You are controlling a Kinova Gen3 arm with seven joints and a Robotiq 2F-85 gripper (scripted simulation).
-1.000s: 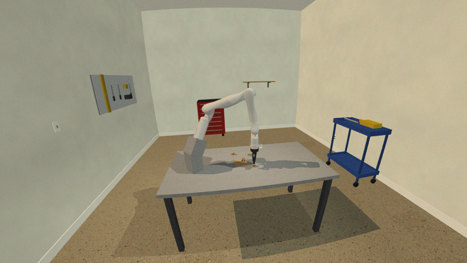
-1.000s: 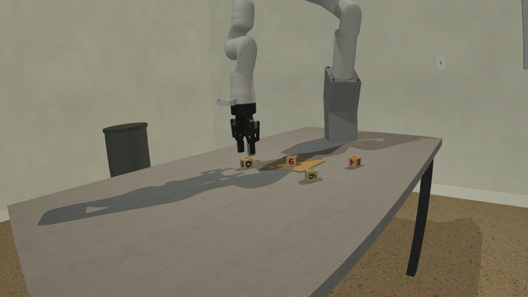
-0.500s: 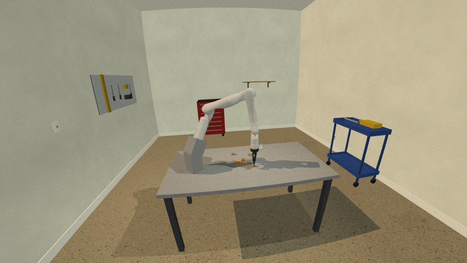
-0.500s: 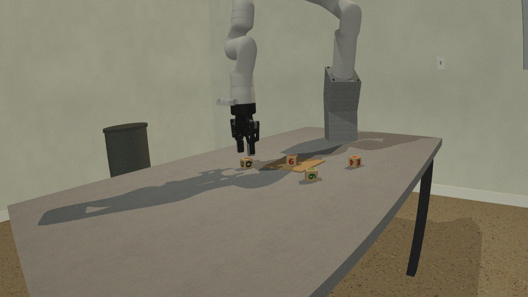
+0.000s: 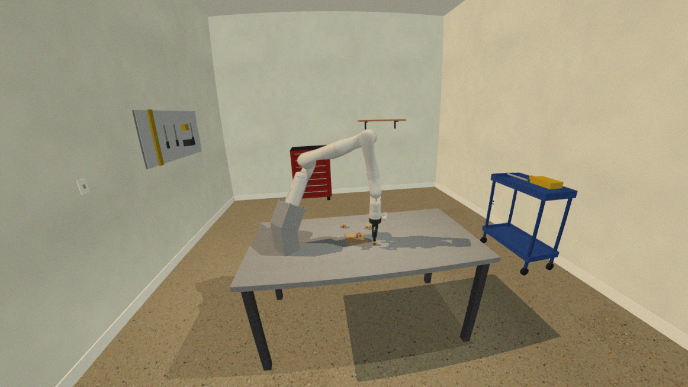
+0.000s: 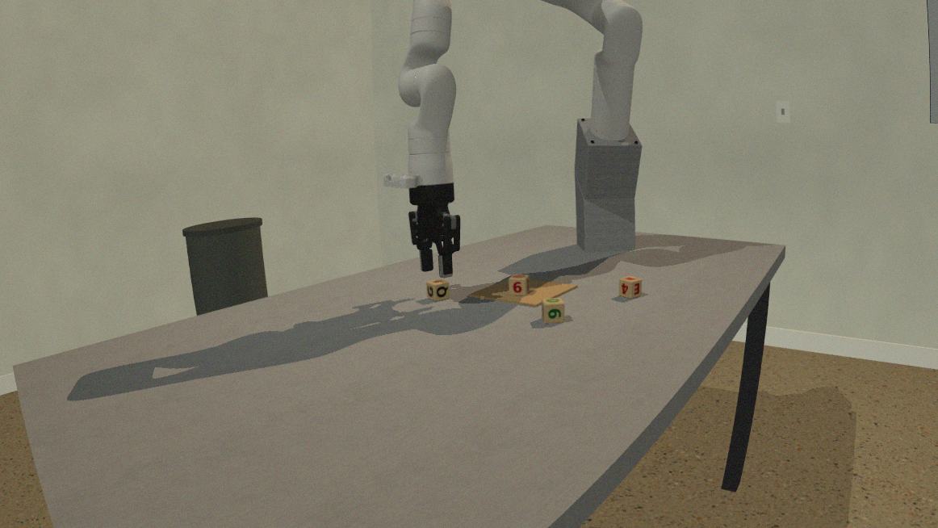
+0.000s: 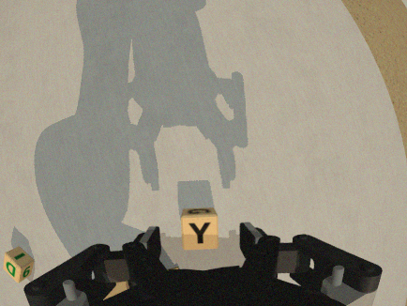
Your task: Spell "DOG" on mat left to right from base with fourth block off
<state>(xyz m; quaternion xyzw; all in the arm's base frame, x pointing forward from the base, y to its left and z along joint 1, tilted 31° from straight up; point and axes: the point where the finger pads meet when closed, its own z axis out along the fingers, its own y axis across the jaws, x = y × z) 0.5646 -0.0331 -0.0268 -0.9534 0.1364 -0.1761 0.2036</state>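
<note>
Right now the G block is 4 cm below my hand. Round my hand: O block (10 cm to the left, 9 cm behind, 4 cm below); then tan mat (12 cm behind, 9 cm to the left, 6 cm below); then D block (24 cm to the left, 4 cm below, 2 cm behind).
</note>
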